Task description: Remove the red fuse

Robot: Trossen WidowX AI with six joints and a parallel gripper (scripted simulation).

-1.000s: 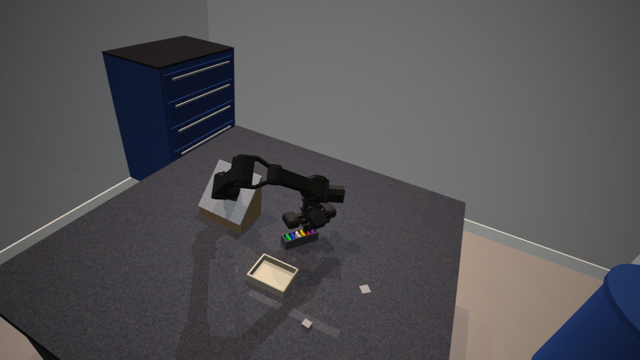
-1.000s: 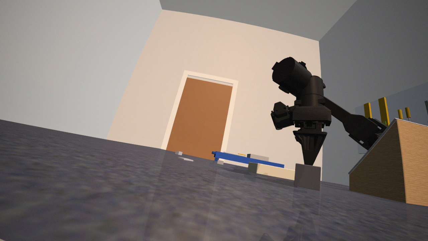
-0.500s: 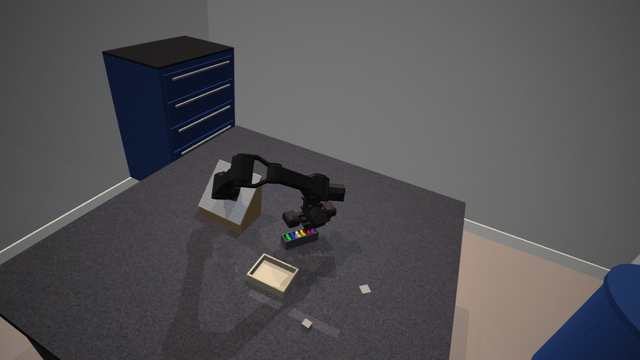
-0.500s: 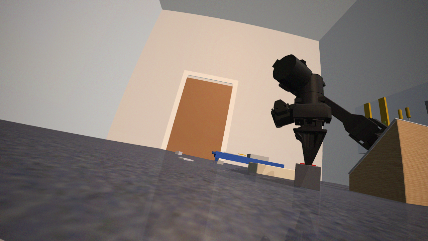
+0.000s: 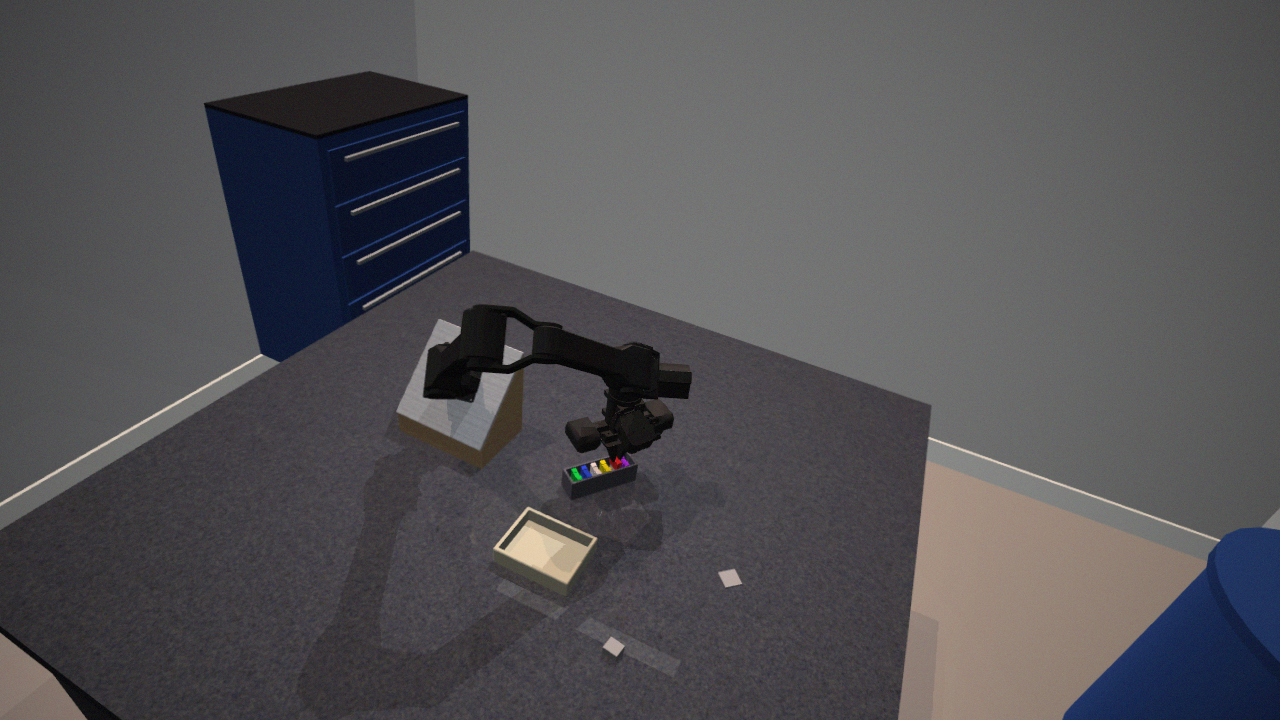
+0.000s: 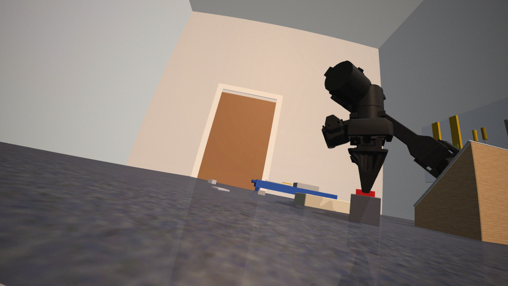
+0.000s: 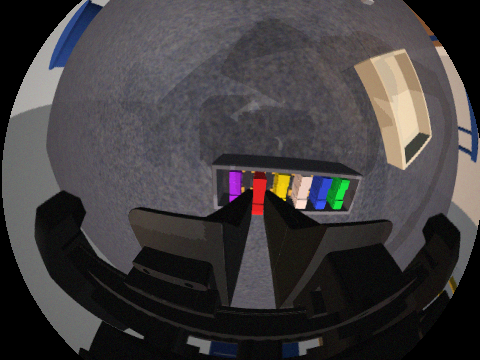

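Right now the beige tray is 210 mm to the right of my gripper tip, 40 mm below it and 30 mm behind it. Also, from my gripper tip: red fuse 10 mm below.
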